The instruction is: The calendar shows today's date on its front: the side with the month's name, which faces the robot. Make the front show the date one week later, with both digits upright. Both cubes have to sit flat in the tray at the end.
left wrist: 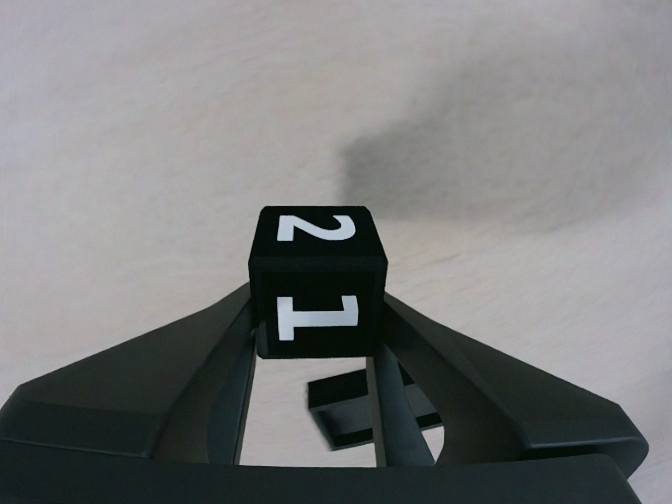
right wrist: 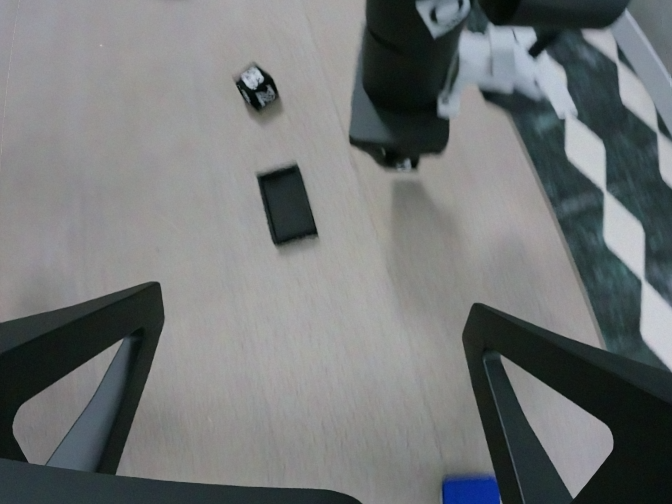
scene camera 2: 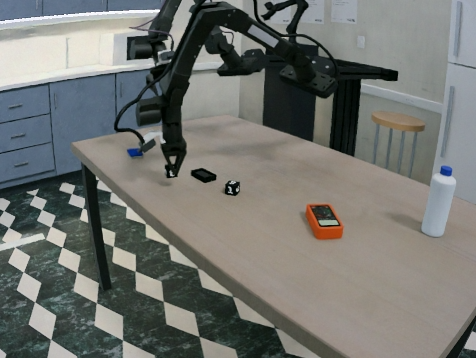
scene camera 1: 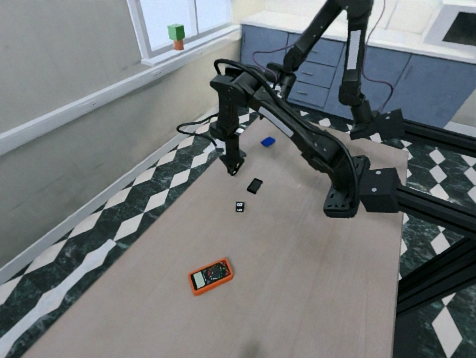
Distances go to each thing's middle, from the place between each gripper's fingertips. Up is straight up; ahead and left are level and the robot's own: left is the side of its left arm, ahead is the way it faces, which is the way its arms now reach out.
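Scene:
Left hand (scene camera 2: 174, 172): 11 cm past the black calendar tray (left wrist: 345, 420), 1 cm to the left of it, 4 cm above.
My right gripper: 25 cm above the black calendar tray, 15 cm to the right of it, 3 cm past.

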